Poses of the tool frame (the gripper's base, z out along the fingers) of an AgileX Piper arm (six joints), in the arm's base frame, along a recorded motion.
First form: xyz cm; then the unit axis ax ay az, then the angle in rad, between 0 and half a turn.
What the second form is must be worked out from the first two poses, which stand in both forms.
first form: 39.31 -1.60 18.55 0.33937 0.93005 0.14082 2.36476
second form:
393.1 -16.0 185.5
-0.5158 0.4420 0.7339
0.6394 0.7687 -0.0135
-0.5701 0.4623 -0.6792

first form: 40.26 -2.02 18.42 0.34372 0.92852 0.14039 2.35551
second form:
402.6 -20.2 184.2
-0.5050 0.4453 0.7394
0.6440 0.7647 -0.0207
-0.5747 0.4657 -0.6730

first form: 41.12 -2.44 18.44 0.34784 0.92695 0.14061 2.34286
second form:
411.2 -24.4 184.4
-0.4922 0.4466 0.7472
0.6481 0.7610 -0.0280
-0.5811 0.4705 -0.6641

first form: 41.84 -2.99 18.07 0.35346 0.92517 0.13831 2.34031
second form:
418.4 -29.9 180.7
-0.4839 0.4552 0.7474
0.6539 0.7557 -0.0369
-0.5816 0.4709 -0.6633

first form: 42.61 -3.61 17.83 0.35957 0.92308 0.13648 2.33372
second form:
426.1 -36.1 178.3
-0.4724 0.4626 0.7502
0.6599 0.7499 -0.0469
-0.5842 0.4729 -0.6595

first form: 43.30 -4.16 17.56 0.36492 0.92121 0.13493 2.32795
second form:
433.0 -41.6 175.6
-0.4622 0.4690 0.7526
0.6651 0.7447 -0.0555
-0.5865 0.4749 -0.6561

